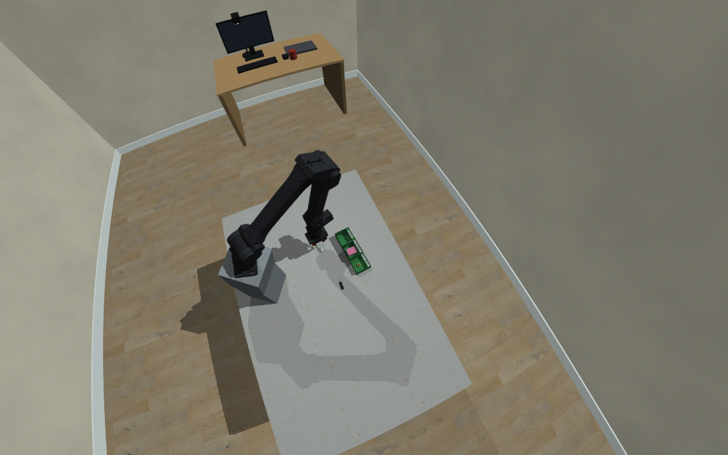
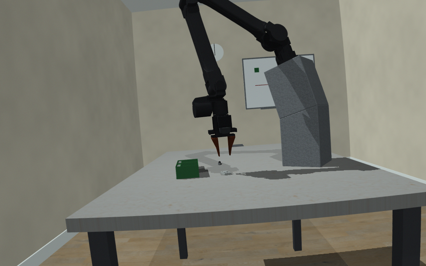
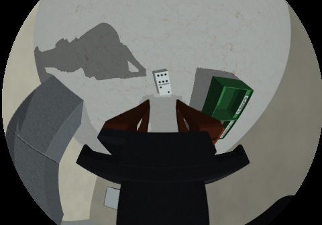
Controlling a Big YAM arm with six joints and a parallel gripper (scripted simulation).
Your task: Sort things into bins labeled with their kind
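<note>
Now: hand 7 cm above the white domino. Also, from my hand: grey-white piece (16 cm ahead, 7 cm to the right, 6 cm below); then pink eraser (16 cm ahead, 7 cm to the right, 5 cm below); then brass nut (18 cm ahead, 15 cm to the right, 7 cm below).
</note>
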